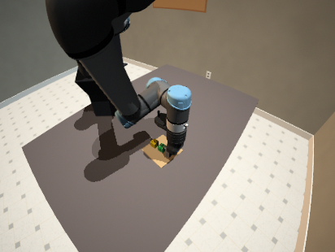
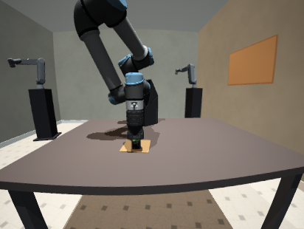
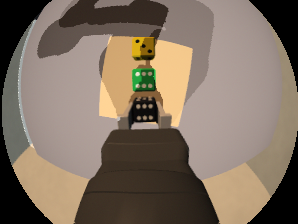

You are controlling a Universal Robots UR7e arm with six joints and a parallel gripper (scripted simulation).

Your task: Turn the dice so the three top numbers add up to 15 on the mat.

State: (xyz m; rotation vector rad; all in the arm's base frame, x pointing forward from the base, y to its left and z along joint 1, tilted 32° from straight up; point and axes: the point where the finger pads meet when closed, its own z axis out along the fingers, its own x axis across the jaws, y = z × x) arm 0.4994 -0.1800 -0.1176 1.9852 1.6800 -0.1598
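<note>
Right now my hand is right at the black die. From my hand the other things lie so: yellow die (90 mm behind, 20 mm to the left, 10 mm below); then green die (40 mm behind, 10 mm to the left, 10 mm below); then tan mat (40 mm behind, 10 mm to the left, 30 mm below).
</note>
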